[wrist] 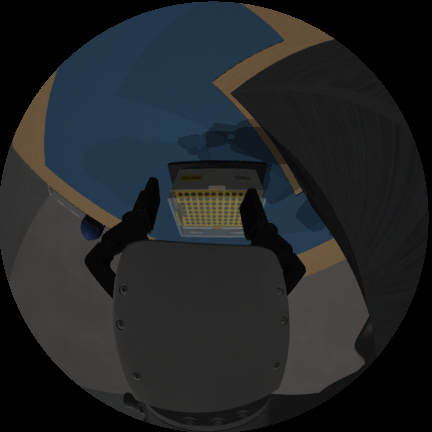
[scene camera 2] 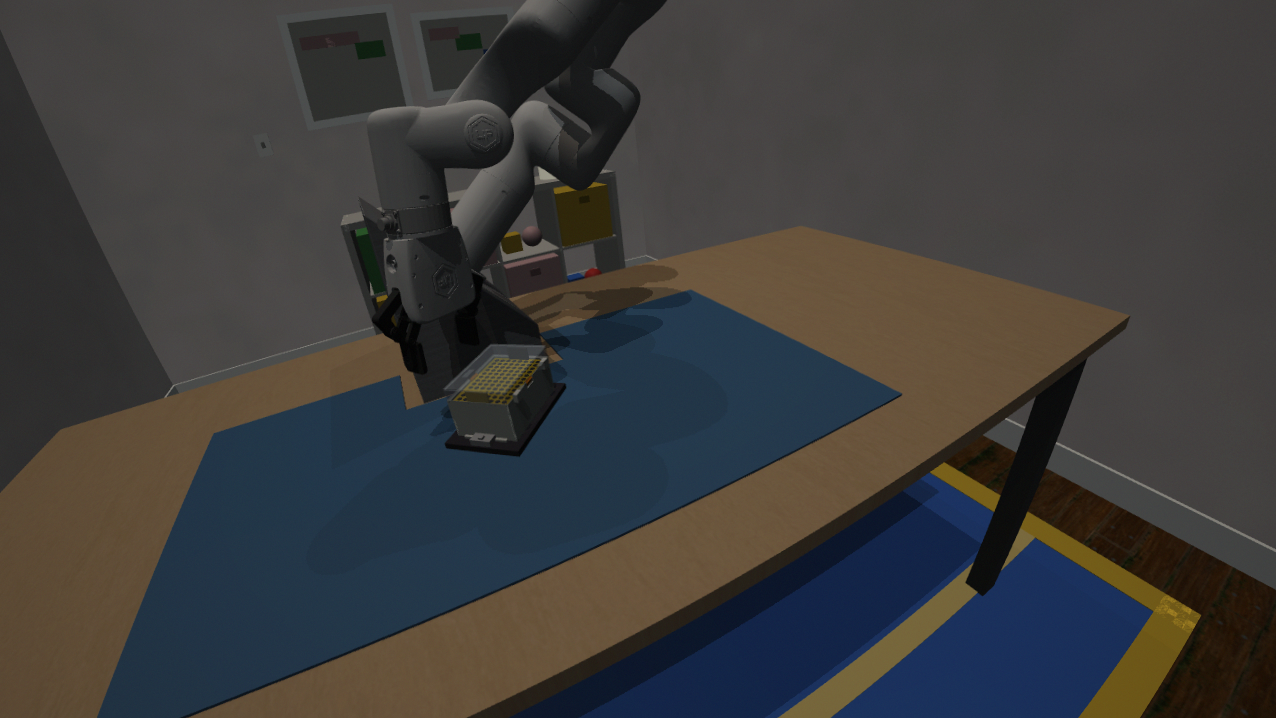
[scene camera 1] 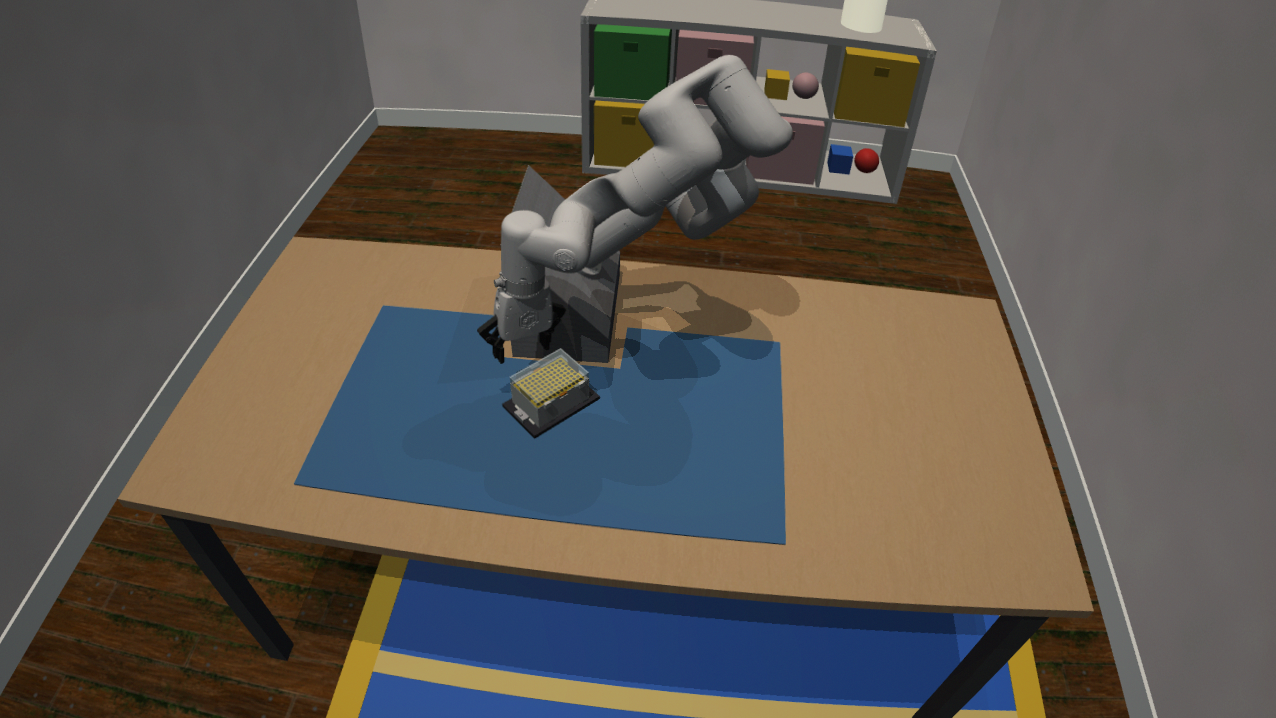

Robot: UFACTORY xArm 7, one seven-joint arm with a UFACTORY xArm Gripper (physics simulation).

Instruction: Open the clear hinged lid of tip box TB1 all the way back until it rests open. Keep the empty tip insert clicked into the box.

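Frame: origin at the arm's base, x ahead, y right, z down, level; millimetres.
Seen in the pictures: gripper, fingertip midpoint: [wrist: 201, 192] [scene camera 2: 444, 357] [scene camera 1: 522, 352].
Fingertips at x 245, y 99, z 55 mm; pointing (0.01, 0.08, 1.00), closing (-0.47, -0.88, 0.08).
Pixels of each thing's top centre, then the offset from my fingertips to it. "*": a spot on its surface instead. Level surfaces: height alone.
- Tip box TB1 at its top centre: [scene camera 2: 496, 365] [wrist: 216, 220] [scene camera 1: 549, 374] dx +41, dy -52, dz +17 mm
- clear lid at a spot on its surface: [scene camera 2: 519, 350] * dx +22, dy -92, dz +17 mm
- blue mat at its surface level: dz +95 mm
- wooden table at its surface level: dz +98 mm
Tip box TB1 [scene camera 1: 528, 407] [scene camera 2: 481, 421] [wrist: 222, 178] stands upright on a dark base plate [scene camera 1: 537, 432] [scene camera 2: 472, 445] [wrist: 215, 164]. Its yellow insert [scene camera 1: 550, 379] [scene camera 2: 499, 381] [wrist: 210, 207], with no tips, sits level in the box. The clear lid [scene camera 1: 563, 356] [scene camera 2: 519, 350] [wrist: 212, 233] lies over the insert and looks down; a slight tilt is hard to tell. My gripper [scene camera 1: 523, 350] [scene camera 2: 443, 354] [wrist: 201, 192] is wide open and empty, behind and left of the box in scene camera 1. In the wrist view one finger overlaps the box's right part.
A blue mat [scene camera 1: 713, 446] [scene camera 2: 267, 535] [wrist: 100, 115] lies under the base plate on a wooden table [scene camera 1: 892, 446] [scene camera 2: 892, 294]. The dark arm pedestal [scene camera 1: 580, 312] [wrist: 345, 125] stands close behind the box. A shelf unit [scene camera 1: 758, 22] is beyond the table.
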